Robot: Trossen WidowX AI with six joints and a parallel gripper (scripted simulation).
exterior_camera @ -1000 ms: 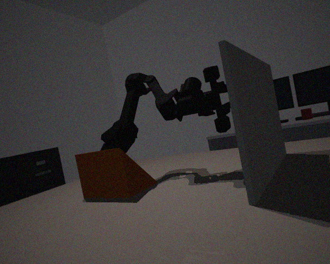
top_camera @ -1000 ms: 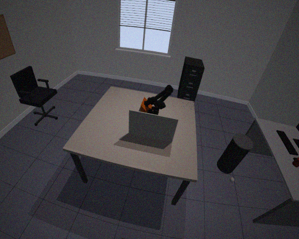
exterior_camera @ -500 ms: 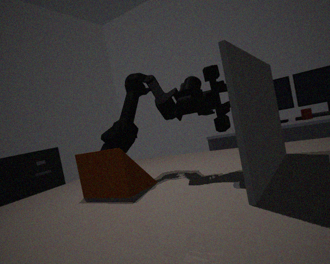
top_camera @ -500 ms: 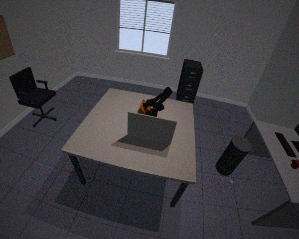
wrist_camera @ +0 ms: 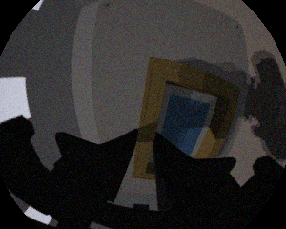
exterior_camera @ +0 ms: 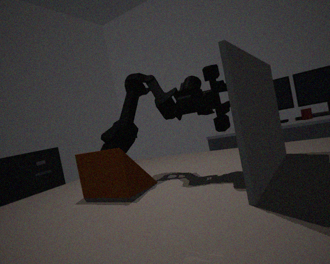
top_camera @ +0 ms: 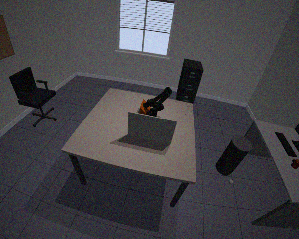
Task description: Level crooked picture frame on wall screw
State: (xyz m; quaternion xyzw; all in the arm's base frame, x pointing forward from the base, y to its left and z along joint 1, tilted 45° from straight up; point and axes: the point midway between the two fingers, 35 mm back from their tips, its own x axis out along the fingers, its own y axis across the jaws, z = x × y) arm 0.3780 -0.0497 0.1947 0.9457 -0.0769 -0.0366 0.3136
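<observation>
Right now my gripper tip is 1 cm short of the picture frame, 1 cm to the right of it and 5 cm above it. From my gripper tip the other things lie so: wall panel: 2 cm ahead, 1 cm to the right, 7 cm below.
</observation>
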